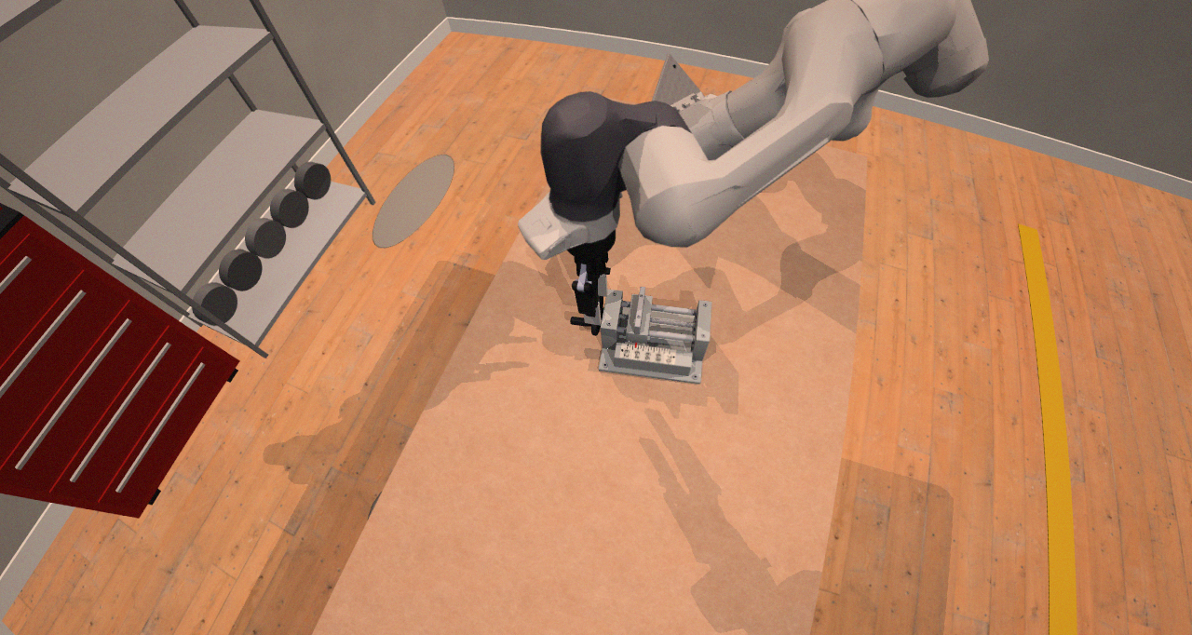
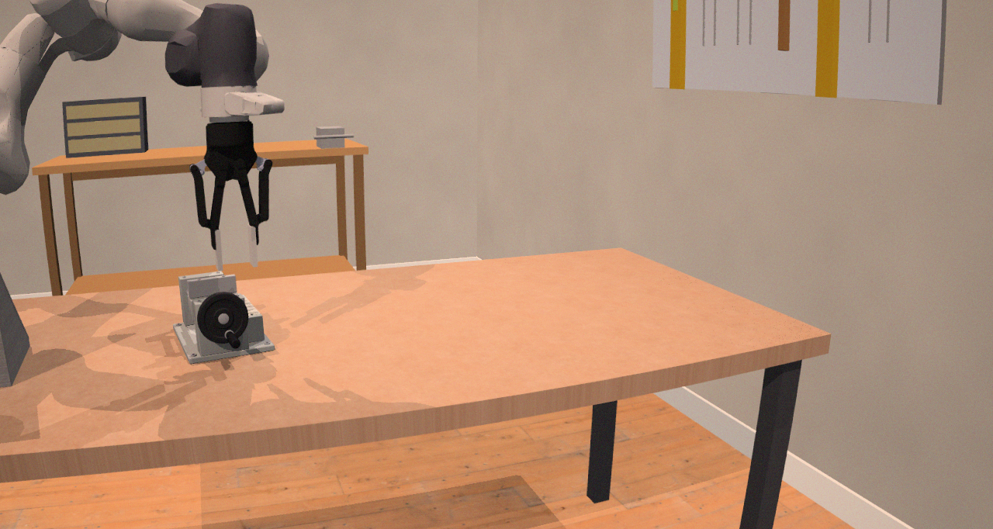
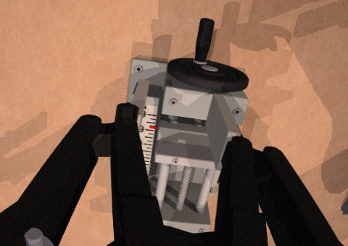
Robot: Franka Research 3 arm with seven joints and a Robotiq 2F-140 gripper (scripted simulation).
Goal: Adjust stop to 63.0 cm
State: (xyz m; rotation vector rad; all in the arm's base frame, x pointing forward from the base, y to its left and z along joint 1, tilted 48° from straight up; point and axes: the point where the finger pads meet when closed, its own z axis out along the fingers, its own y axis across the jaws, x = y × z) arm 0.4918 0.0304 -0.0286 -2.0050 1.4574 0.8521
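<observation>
My gripper is now 2 cm past the black handwheel, 3 cm to the left of it and 13 cm above it. Also, from my hand: sliding stop: 4 cm behind, 7 cm to the left, 9 cm below.
</observation>
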